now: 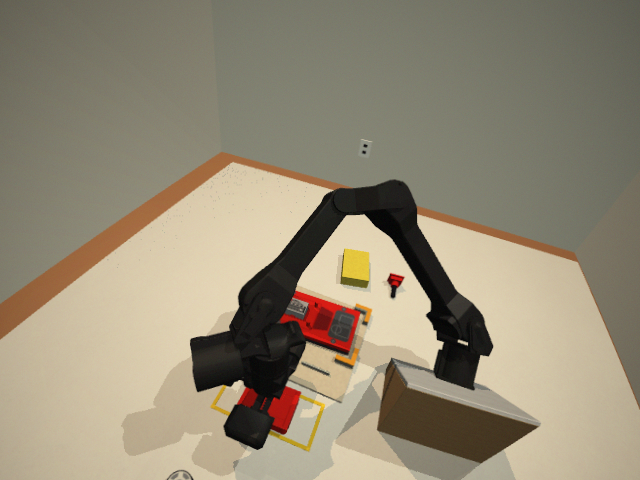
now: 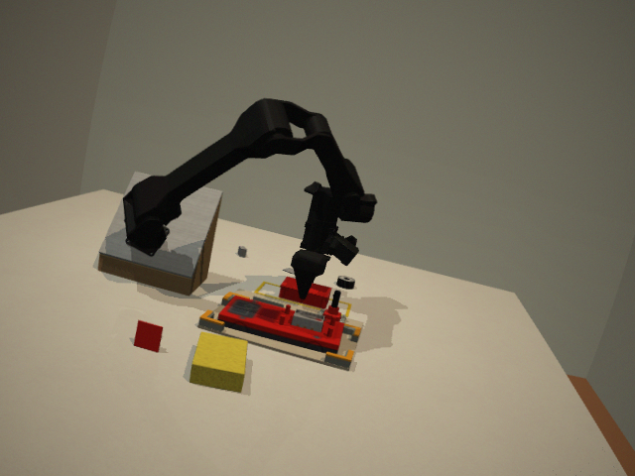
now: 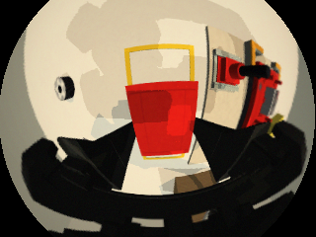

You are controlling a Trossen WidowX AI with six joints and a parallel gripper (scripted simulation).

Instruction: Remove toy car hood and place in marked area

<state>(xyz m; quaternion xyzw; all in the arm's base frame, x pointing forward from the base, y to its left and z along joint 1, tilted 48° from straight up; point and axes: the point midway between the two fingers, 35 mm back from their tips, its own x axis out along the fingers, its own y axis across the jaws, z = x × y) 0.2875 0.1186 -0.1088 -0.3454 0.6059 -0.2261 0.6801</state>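
The red hood lies right at my gripper tip. Also, from my gripper tip: black ring: 50 mm ahead, 170 mm to the left; yellow block: 20 mm behind, 410 mm to the right; tan baseplate: 20 mm ahead, 190 mm to the right.
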